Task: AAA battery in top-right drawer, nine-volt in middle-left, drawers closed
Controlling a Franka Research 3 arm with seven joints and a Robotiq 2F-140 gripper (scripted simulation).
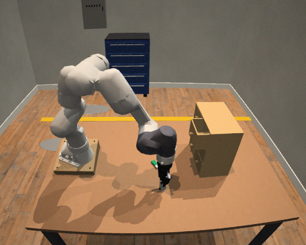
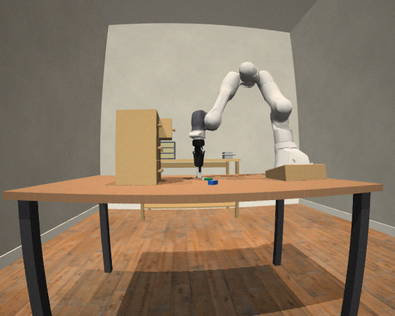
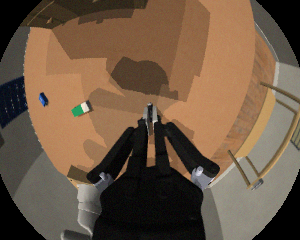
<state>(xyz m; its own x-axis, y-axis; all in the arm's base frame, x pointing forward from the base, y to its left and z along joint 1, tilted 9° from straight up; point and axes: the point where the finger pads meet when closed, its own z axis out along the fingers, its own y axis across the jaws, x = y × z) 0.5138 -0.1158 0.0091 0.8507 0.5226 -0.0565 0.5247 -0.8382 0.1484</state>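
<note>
My hand is 17 cm to the right of the green-and-white AAA battery, 6 cm past it and 3 cm above it. Round my hand: thin black AAA battery 3 cm below; then blue nine-volt battery 36 cm to the left, 10 cm behind, 3 cm below.
</note>
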